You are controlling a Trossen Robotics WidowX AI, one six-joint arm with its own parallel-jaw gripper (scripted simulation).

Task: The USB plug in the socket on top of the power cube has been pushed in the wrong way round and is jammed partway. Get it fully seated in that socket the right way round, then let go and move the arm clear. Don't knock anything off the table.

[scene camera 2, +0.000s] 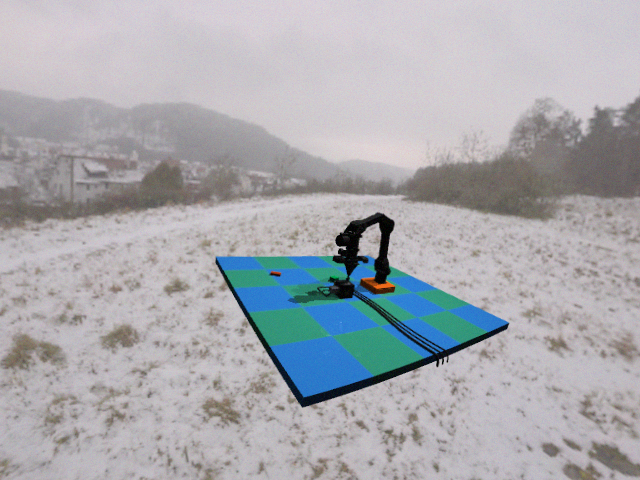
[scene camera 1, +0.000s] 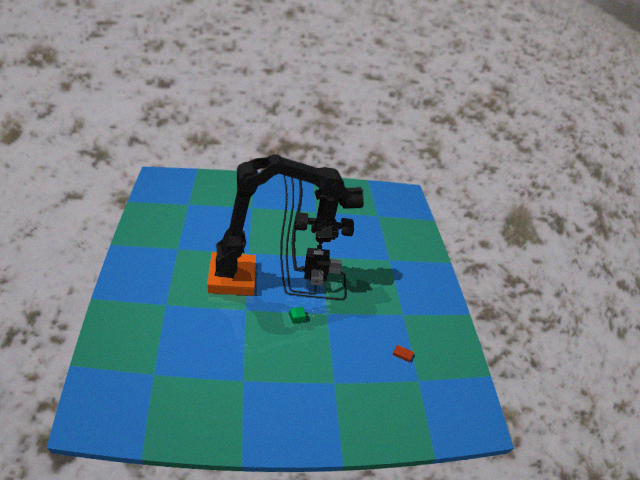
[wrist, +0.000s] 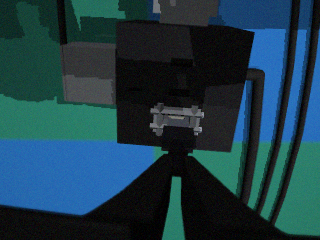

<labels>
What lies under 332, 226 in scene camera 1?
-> The gripper.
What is the gripper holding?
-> A dark USB plug.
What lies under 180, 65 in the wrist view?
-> A black power cube.
</labels>
